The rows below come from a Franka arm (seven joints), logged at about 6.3 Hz.
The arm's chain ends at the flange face. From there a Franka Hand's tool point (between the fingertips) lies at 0.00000 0.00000 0.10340 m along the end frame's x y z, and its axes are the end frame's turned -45 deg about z.
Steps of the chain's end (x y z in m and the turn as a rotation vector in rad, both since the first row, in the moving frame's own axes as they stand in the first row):
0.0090, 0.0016, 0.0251, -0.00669, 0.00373, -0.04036
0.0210, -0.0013, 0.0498, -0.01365, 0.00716, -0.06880
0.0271, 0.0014, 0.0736, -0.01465, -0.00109, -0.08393
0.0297, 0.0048, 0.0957, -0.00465, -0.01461, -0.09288
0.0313, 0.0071, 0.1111, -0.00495, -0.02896, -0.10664
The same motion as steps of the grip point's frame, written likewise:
0.0050, 0.0083, 0.0251, -0.00737, -0.00209, -0.04036
0.0153, 0.0155, 0.0498, -0.01471, -0.00459, -0.06880
0.0171, 0.0212, 0.0736, -0.00959, -0.01113, -0.08393
0.0162, 0.0237, 0.0957, 0.00704, -0.01362, -0.09288
0.0145, 0.0255, 0.1111, 0.01698, -0.02398, -0.10664

